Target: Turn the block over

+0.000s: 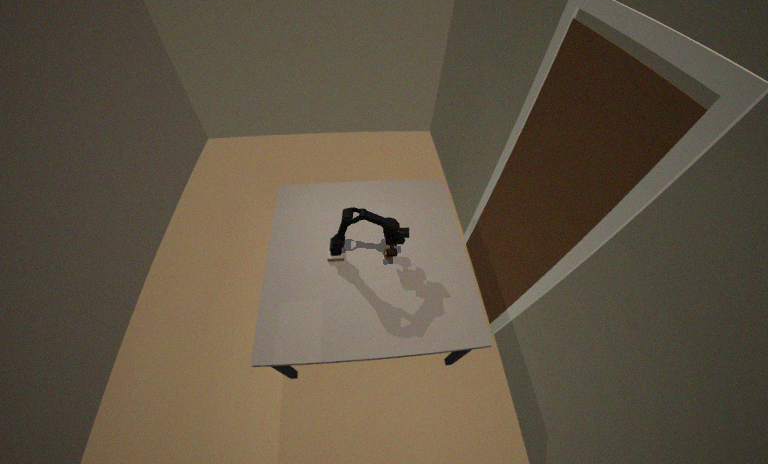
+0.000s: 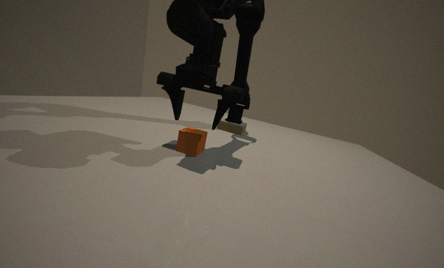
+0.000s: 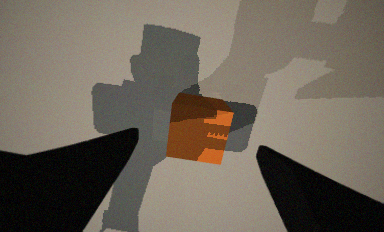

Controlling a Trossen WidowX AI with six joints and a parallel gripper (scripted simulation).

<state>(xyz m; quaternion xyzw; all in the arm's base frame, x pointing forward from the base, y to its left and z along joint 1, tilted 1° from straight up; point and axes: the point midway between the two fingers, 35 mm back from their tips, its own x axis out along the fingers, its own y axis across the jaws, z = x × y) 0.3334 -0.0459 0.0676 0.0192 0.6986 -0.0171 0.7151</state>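
Right now my gripper tip is 20 mm past the orange block and 40 mm above it.
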